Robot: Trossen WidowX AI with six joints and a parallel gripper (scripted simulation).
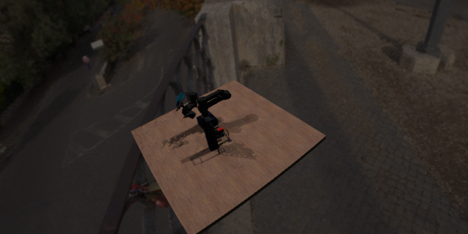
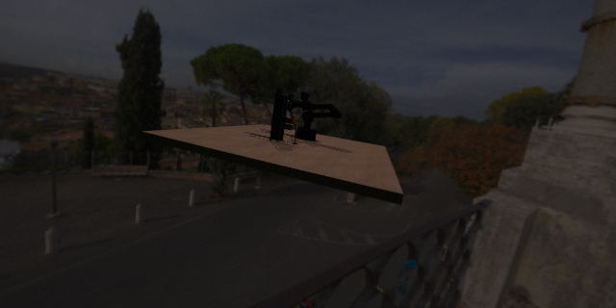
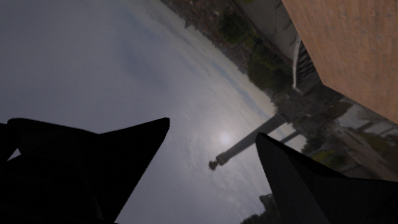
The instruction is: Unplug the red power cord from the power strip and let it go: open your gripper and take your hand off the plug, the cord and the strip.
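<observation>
My gripper tip is now 22 cm to the right of the red plug, 22 cm short of it and 14 cm above it.
</observation>
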